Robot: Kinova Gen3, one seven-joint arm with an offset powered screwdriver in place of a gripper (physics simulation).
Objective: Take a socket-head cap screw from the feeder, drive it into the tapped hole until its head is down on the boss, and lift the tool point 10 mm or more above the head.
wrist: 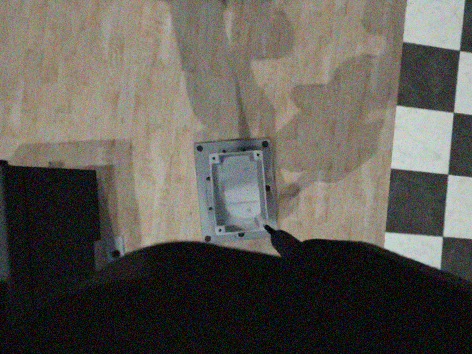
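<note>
The grey rectangular housing (212,192) lies below the tool in the wrist view, open at the top, with a pale inner floor. Small corner bosses with dark holes show at its upper left (214,158), upper right (258,155) and lower left (220,230). My screwdriver (267,228) reaches in from the lower right, and its dark tip overlaps the housing's lower right corner, hiding the boss there. Whether the tip touches anything, or carries a screw, cannot be made out. No separate socket-head screw can be made out at the tip.
A large black block (52,205) stands at the left, with a small grey bracket (117,246) at its lower right; it may be the feeder. The wooden table top (150,100) carries arm shadows. A black and white checkered floor (422,140) lies beyond its right edge. The dark tool body fills the bottom.
</note>
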